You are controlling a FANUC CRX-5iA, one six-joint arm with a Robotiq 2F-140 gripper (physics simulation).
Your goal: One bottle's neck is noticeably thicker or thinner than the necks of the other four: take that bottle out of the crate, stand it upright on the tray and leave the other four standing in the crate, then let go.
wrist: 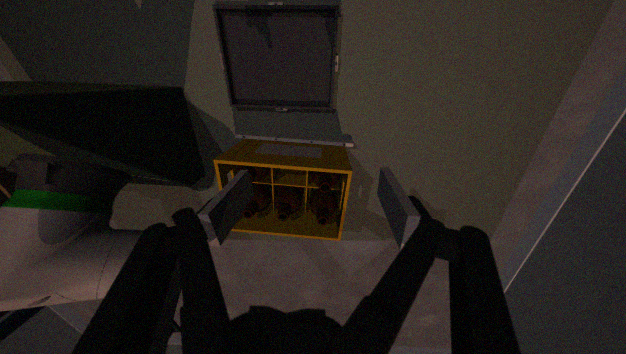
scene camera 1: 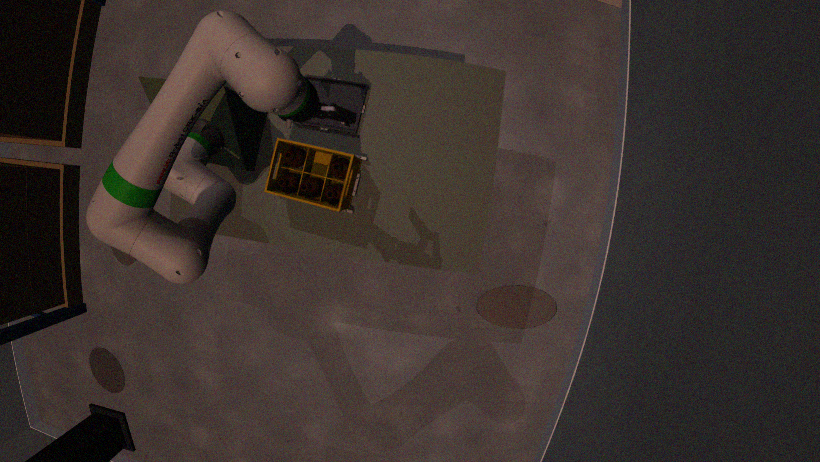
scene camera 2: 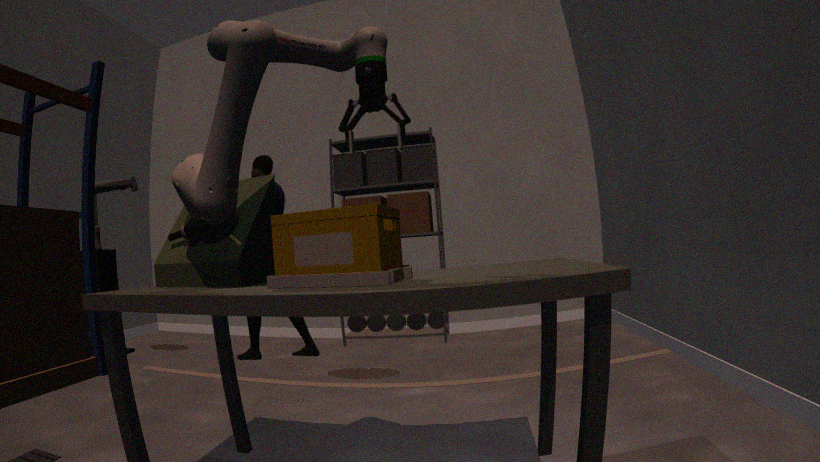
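Pixels of known places: gripper, fingertip midpoint: [wrist: 312, 182] [scene camera 1: 325, 121] [scene camera 2: 376, 152]; arm's base at its link origin: [wrist: 83, 167] [scene camera 1: 207, 135] [scene camera 2: 219, 226].
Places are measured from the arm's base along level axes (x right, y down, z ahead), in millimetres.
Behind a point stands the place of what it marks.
The yellow crate [scene camera 1: 348, 186] @[y 59, x 179, z 528 mm] [scene camera 2: 367, 252] @[y 105, x 253, z 485 mm] [wrist: 300, 162] @[y 20, x 55, z 452 mm] has six compartments. Several dark brown bottles stand in it, among them one in a corner compartment [scene camera 1: 339, 165] @[y 15, x 112, z 504 mm] [wrist: 325, 186] @[y 14, x 114, z 495 mm] and one in a middle compartment [scene camera 1: 310, 184] @[y 51, x 174, z 397 mm] [wrist: 284, 212] @[y 17, x 173, z 391 mm]. The middle compartment on the tray side is empty. It is too dark to tell which neck differs. The dark grey tray [scene camera 1: 338, 91] @[y 173, x -187, z 446 mm] [wrist: 285, 65] @[y 172, x -128, z 431 mm] lies beside the crate, with no bottle on it; it does not show in scene camera 2. My gripper [scene camera 1: 338, 113] @[y -164, x 4, z 498 mm] [scene camera 2: 375, 148] @[y -164, x 4, z 498 mm] [wrist: 312, 182] @[y -164, x 4, z 498 mm] is open and empty, pointing down, high above the tray area.
The crate sits on a pale low base [scene camera 2: 327, 280] @[y 162, x 244, z 388 mm] on the greenish table [scene camera 1: 436, 143] @[y 178, x 6, z 821 mm] [scene camera 2: 487, 286] @[y 181, x 459, z 713 mm] [wrist: 425, 90] @[y 177, x -25, z 749 mm]. A green sloped block [scene camera 2: 189, 246] @[y 56, x 35, z -102 mm] [wrist: 100, 125] @[y -39, x -75, z 150 mm] stands beside the crate near the arm's base. A person [scene camera 2: 262, 166] and a shelf unit [scene camera 2: 440, 246] are in the background.
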